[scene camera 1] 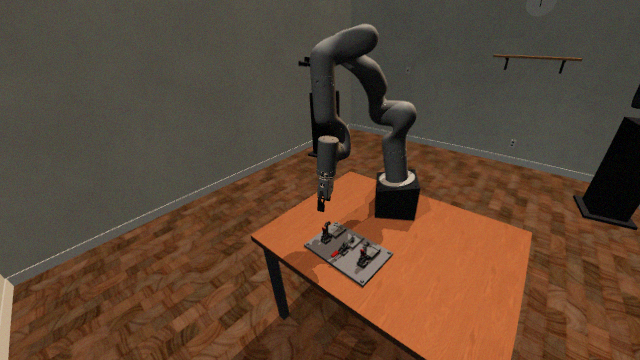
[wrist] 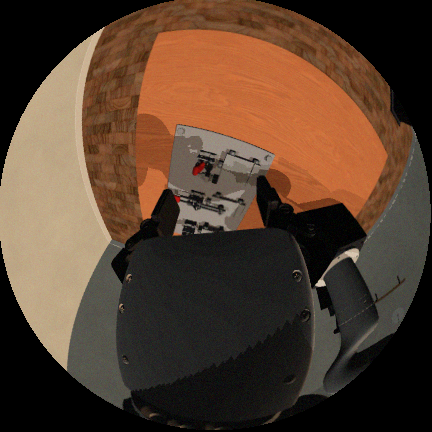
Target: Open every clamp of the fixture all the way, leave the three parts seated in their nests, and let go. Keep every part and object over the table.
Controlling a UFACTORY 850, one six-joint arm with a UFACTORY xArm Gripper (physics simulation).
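The grey fixture plate (scene camera 1: 374,269) (wrist: 182,172) lies on the table. The left clamp (scene camera 1: 326,234) has its handle upright; it shows partly at the wrist view's bottom, cut off by the gripper body. The middle clamp (scene camera 1: 345,247) (wrist: 197,201) has its red handle lying low, outward over the plate. The right clamp (scene camera 1: 364,257) (wrist: 206,164) has its red-tipped handle raised. Pale, flat parts (scene camera 1: 354,241) (wrist: 239,168) sit beside the clamps; how far each arm is off its part is too small to tell. My gripper (scene camera 1: 321,209) (wrist: 214,192) is open and empty, above the left clamp's end of the plate.
The wooden table (scene camera 1: 450,280) (wrist: 225,75) extends right of the fixture; its front edge runs close to the plate. The arm's black base block (scene camera 1: 397,202) stands at the back. Dark stands are on the floor behind and at the right.
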